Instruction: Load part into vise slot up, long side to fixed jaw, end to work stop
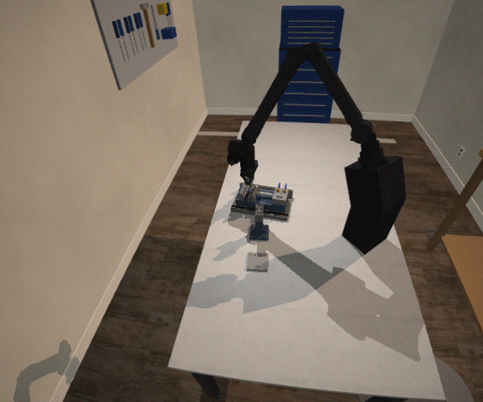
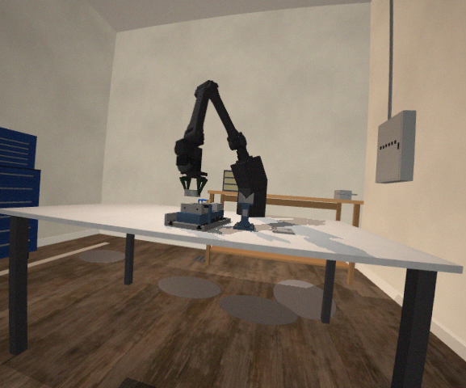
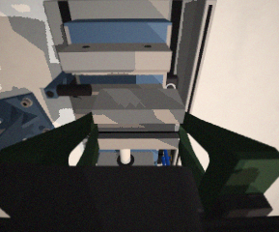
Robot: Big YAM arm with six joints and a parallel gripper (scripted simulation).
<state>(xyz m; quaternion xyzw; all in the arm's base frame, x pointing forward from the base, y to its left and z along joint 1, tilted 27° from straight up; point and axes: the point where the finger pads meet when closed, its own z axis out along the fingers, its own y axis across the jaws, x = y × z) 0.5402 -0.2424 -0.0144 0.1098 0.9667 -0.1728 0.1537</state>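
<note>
The part lies right at my hand. The rest, counted from my hand: moving jaw: 3 cm behind, 3 cm to the left, 7 cm below; fixed jaw: 3 cm ahead, 1 cm to the left, 7 cm below; work stop rod: 2 cm ahead, 6 cm to the left, 5 cm below.
</note>
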